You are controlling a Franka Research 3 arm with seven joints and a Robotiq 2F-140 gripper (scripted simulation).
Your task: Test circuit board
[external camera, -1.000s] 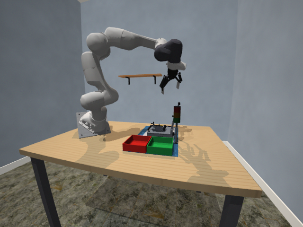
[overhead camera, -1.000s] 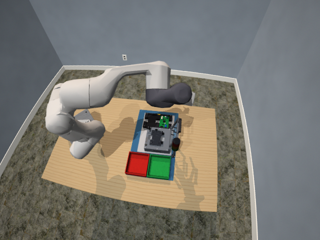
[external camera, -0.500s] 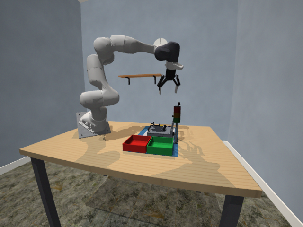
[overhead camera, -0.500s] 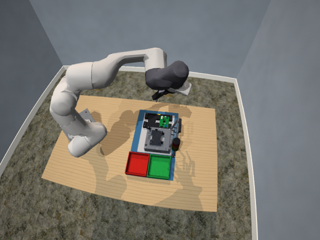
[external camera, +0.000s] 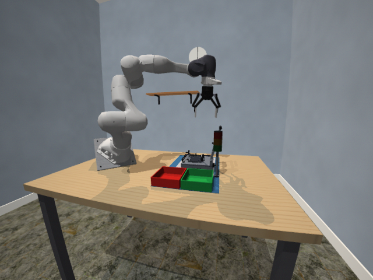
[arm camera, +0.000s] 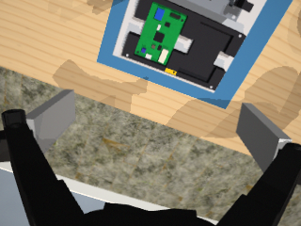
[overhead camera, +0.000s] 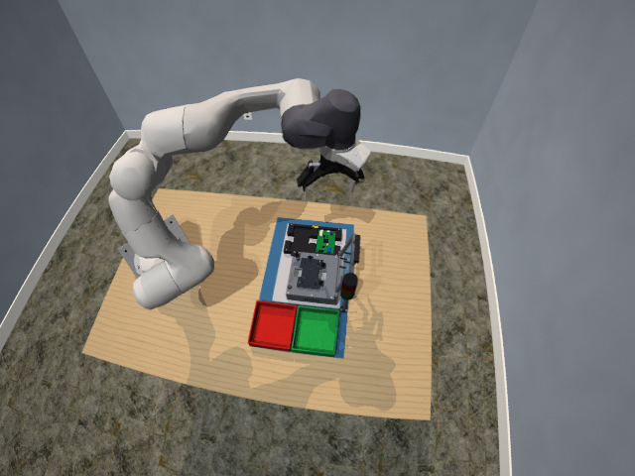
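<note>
Right now the green circuit board is 1 cm to the left of my hand and 31 cm below it. From my hand the other things lie so: tester plate: 8 cm behind, 14 cm to the right, 26 cm below; clear lid: 3 cm ahead, 18 cm to the right, 15 cm below; green bin: 9 cm behind, 35 cm to the right, 32 cm below.
</note>
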